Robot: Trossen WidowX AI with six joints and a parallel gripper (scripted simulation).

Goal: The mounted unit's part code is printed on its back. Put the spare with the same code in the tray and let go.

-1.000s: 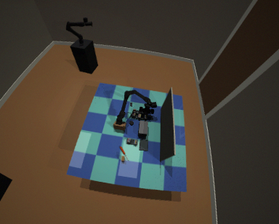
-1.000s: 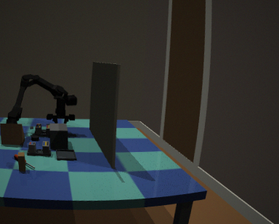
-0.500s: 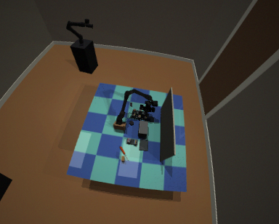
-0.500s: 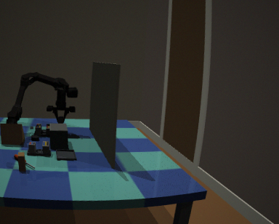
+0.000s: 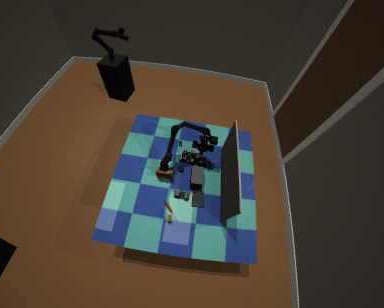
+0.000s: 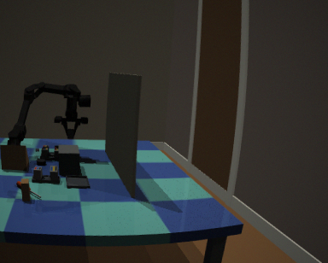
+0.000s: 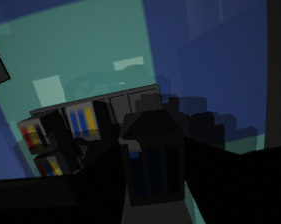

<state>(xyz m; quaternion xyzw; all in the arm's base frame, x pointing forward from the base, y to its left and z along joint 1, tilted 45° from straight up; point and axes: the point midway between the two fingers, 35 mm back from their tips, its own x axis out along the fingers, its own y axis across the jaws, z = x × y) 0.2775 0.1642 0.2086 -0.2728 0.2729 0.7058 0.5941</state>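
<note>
The flat dark tray lies 8 cm ahead of my gripper tip, 41 cm to the right of it and 11 cm below it. Also, from my gripper tip: grey mounted unit: 2 cm ahead, 22 cm to the right, 6 cm below; tall grey panel: 25 cm ahead, 19 cm to the right, 11 cm above.
</note>
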